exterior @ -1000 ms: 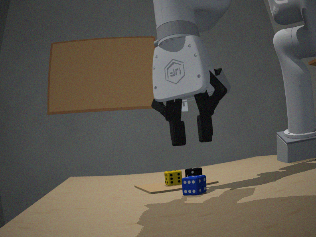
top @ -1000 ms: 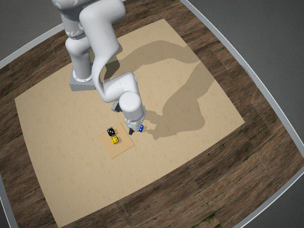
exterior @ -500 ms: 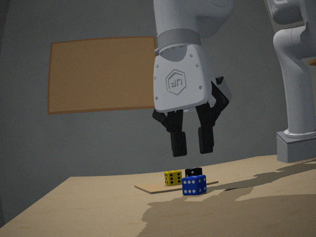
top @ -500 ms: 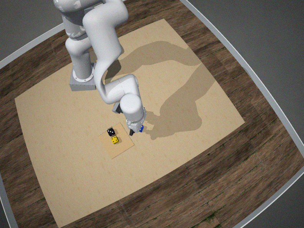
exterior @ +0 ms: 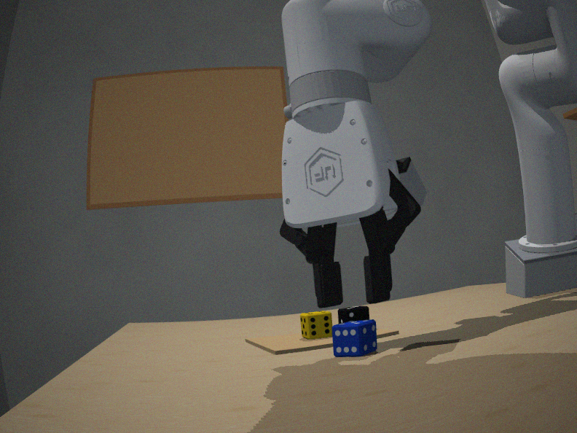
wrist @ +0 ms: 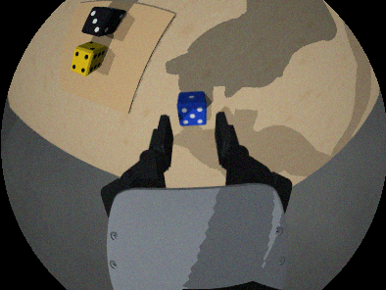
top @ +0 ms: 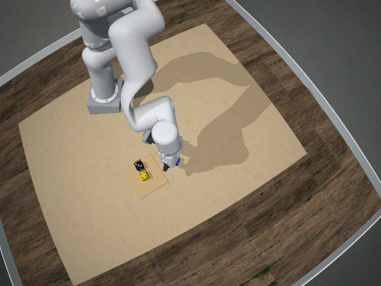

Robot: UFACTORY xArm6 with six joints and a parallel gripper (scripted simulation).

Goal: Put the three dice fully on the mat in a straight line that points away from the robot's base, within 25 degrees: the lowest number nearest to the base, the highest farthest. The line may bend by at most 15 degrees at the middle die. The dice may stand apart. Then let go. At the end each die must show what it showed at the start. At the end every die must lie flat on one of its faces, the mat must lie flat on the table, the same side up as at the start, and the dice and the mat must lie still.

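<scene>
My hand is 5 cm above the blue die. Round my hand: thin tan mat 2 cm ahead, 14 cm to the right, 6 cm below; yellow die 2 cm ahead, 14 cm to the right, 5 cm below; black die 2 cm behind, 14 cm to the right, 5 cm below.
</scene>
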